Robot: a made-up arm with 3 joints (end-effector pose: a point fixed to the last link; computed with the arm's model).
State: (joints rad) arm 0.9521 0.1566 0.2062
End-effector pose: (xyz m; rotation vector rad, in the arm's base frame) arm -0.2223 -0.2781 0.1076 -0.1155 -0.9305 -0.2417
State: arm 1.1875 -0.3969 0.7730
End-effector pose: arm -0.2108 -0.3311 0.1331 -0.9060 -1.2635 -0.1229
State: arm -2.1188 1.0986 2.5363
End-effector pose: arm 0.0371 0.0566 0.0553 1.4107 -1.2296 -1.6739
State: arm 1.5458 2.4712 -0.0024
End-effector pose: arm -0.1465 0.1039 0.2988 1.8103 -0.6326 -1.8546
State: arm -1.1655 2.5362 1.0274
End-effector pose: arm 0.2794 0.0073 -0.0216 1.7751 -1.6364 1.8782
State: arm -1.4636 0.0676 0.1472
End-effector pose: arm 0.1490 -0.3046 0.2798 -0.1693 1.4651 0.0527
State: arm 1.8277 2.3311 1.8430
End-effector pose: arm -0.2131 -0.0236 0.3517 0.5476 0.5698 -1.2971
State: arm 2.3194 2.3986 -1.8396
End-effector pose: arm -0.0962 0.0710 0.2866 -1.4725 1.1582 -0.0909
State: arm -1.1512 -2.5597 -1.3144
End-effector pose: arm 0.1536 -0.1474 -0.2134 -1.6285 -1.7876 -1.5731
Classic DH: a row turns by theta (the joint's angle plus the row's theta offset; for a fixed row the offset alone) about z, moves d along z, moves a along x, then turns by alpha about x. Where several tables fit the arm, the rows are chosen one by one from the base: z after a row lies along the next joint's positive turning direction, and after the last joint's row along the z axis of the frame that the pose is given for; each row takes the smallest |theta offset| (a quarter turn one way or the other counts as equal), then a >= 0, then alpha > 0; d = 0 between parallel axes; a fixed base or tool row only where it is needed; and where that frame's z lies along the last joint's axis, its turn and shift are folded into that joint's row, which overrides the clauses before.
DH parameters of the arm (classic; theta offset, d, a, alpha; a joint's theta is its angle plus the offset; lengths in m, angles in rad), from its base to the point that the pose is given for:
base (fixed): 0 0.128 0 1.5708
joint 1: 0 0.165 0.097 1.5708
joint 2: 1.5708 -0.076 0.07 -1.5708
joint 3: 0 0.222 0.097 -1.5708
tool (fixed): 1.5708 0.075 0 0

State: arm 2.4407 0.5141 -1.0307
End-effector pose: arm 0.1226 -0.2162 -0.0165 1.0546 -2.3663 1.0555
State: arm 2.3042 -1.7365 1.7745
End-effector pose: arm -0.1900 -0.3878 0.1060 1.6487 1.5703 0.6701
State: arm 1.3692 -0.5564 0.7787
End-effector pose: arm -0.2027 -0.3556 0.1226 -1.0183 -1.4773 -0.0780
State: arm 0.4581 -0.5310 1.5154
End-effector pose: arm -0.1628 -0.2778 0.2451 -1.5708 -0.7631 0.0799
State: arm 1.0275 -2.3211 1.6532
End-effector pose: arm -0.0189 -0.3361 0.4187 1.6614 2.1339 -1.1755
